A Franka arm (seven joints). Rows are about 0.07 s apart.
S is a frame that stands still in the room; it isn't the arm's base.
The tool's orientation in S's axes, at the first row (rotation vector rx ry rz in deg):
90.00, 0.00, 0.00
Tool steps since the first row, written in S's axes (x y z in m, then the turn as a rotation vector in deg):
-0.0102, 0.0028, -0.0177, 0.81, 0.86, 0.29
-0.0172, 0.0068, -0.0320, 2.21, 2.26, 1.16
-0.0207, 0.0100, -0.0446, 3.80, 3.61, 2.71
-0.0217, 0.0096, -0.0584, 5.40, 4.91, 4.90
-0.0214, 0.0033, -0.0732, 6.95, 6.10, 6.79
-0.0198, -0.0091, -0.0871, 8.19, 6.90, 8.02
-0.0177, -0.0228, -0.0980, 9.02, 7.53, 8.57
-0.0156, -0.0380, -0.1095, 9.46, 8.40, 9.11
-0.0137, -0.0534, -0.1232, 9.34, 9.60, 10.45
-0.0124, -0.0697, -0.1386, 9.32, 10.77, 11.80
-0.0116, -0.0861, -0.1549, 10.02, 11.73, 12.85
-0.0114, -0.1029, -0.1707, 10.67, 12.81, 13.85
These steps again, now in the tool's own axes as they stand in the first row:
-0.0102, -0.0177, -0.0028, 0.81, 0.29, -0.86
-0.0172, -0.0320, -0.0068, 2.21, 1.16, -2.26
-0.0207, -0.0446, -0.0100, 3.80, 2.71, -3.61
-0.0217, -0.0584, -0.0096, 5.40, 4.90, -4.91
-0.0214, -0.0732, -0.0033, 6.95, 6.79, -6.10
-0.0198, -0.0871, 0.0091, 8.19, 8.02, -6.90
-0.0177, -0.0980, 0.0228, 9.02, 8.57, -7.53
-0.0156, -0.1095, 0.0380, 9.46, 9.11, -8.40
-0.0137, -0.1232, 0.0534, 9.34, 10.45, -9.60
-0.0124, -0.1386, 0.0697, 9.32, 11.80, -10.77
-0.0116, -0.1549, 0.0861, 10.02, 12.85, -11.73
-0.0114, -0.1707, 0.1029, 10.67, 13.85, -12.81

